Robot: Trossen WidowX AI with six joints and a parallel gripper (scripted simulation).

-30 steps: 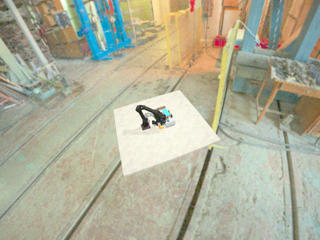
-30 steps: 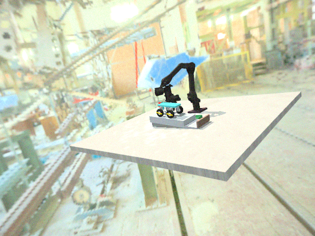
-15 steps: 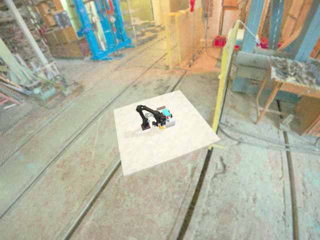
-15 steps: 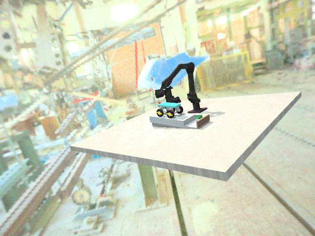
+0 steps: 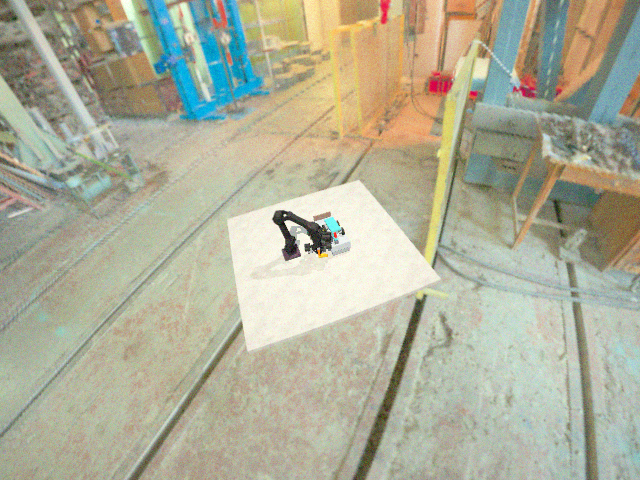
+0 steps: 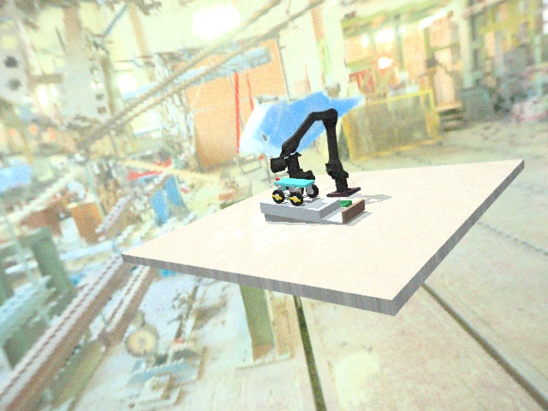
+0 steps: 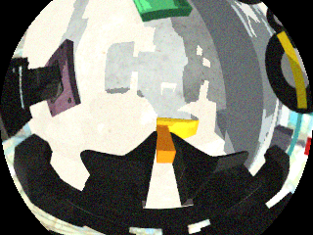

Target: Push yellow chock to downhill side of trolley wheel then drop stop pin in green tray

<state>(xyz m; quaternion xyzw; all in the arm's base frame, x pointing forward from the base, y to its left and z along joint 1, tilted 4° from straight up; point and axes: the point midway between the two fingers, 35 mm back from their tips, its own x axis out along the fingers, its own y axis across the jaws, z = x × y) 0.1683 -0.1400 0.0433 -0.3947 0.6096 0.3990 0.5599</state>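
Now: the grey ramp 17 cm ahead of my gripper tip, 10 cm to the left of it and 2 cm above it. Round my gripper tip: trolley (17 cm ahead, 10 cm to the left, 9 cm above); red-headed stop pin (14 cm ahead, 10 cm above, 1 cm to the right); yellow chock (2 cm ahead, 1 cm to the right, 1 cm below).
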